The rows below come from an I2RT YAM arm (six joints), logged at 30 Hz.
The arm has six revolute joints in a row. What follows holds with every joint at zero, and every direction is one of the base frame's. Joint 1 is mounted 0.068 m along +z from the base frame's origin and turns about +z. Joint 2 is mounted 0.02 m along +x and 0.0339 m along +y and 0.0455 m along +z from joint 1 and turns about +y. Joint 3 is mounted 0.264 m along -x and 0.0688 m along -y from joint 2 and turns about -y. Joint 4 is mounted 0.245 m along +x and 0.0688 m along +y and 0.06 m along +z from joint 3 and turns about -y. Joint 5 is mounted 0.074 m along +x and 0.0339 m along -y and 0.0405 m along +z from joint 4 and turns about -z. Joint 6 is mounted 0.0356 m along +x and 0.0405 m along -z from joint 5 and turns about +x. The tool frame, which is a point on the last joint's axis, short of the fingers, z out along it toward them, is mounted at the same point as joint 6; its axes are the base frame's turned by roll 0, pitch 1.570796 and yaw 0 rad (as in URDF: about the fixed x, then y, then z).
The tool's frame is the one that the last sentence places.
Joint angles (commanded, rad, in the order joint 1, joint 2, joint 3, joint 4, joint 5, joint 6), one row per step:
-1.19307 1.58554 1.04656 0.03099 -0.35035 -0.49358
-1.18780 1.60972 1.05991 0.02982 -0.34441 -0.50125
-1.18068 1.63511 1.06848 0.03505 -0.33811 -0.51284
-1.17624 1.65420 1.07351 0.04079 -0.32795 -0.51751
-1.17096 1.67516 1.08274 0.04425 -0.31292 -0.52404
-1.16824 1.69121 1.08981 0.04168 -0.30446 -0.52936
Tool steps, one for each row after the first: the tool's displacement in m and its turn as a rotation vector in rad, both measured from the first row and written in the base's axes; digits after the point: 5 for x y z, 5 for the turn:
0.00341 -0.00394 -0.00394 0.00530 0.01203 0.00364
0.00741 -0.00741 -0.00943 0.00767 0.02663 0.01077
0.00994 -0.01011 -0.01398 0.01060 0.03750 0.00872
0.01289 -0.01335 -0.01813 0.01142 0.05194 0.00429
0.01467 -0.01565 -0.02184 0.01721 0.06386 0.00256

